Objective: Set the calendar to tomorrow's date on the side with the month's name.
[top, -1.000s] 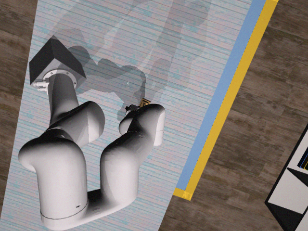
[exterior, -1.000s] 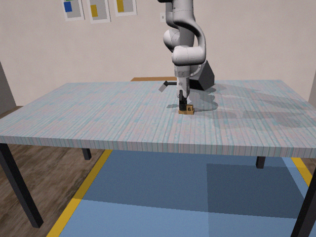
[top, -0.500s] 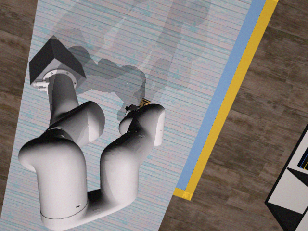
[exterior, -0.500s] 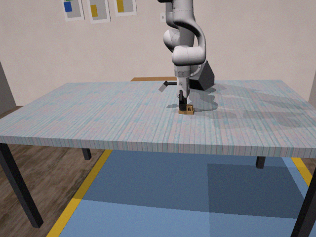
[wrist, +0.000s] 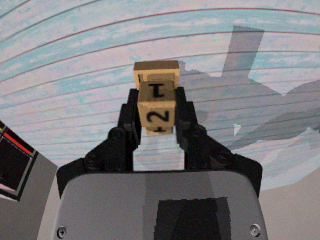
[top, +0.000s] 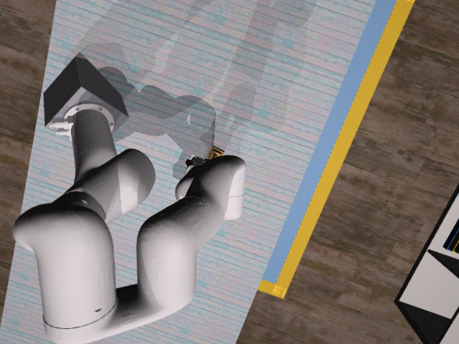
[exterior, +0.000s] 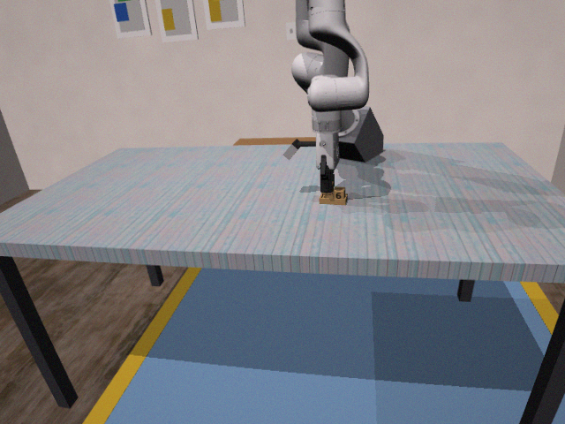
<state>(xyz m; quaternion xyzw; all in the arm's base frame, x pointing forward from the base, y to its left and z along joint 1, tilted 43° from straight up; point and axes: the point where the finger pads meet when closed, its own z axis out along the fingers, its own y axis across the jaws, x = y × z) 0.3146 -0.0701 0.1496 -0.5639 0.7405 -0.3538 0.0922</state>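
The wooden digit cube is 1 cm ahead of my hand, 3 cm to the left of it and 3 cm below it. Also, from my hand: wooden calendar tray (1 cm ahead, 2 cm to the left, 5 cm below).
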